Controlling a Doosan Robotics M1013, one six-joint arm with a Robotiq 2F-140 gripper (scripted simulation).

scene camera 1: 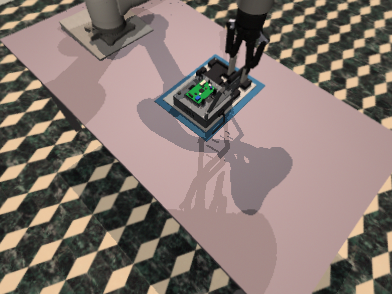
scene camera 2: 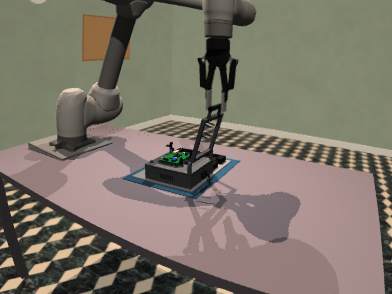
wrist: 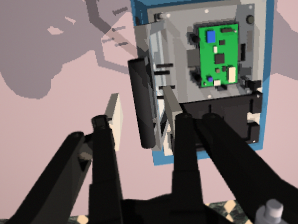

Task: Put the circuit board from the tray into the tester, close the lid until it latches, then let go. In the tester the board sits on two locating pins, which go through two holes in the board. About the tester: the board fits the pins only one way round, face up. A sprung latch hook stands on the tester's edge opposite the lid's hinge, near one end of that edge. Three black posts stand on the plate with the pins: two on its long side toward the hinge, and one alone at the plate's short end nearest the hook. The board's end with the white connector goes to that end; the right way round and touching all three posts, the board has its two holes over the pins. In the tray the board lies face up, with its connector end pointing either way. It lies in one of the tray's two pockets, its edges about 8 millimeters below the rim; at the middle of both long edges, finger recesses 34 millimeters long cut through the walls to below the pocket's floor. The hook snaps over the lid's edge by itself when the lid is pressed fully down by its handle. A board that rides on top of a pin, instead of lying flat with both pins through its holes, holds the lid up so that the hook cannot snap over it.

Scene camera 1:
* my gripper: 237, 76
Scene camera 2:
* my gripper: 215, 110
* clear lid: 209, 126
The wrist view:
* my gripper: 142, 101
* green circuit board: 219, 44
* clear lid: 147, 91
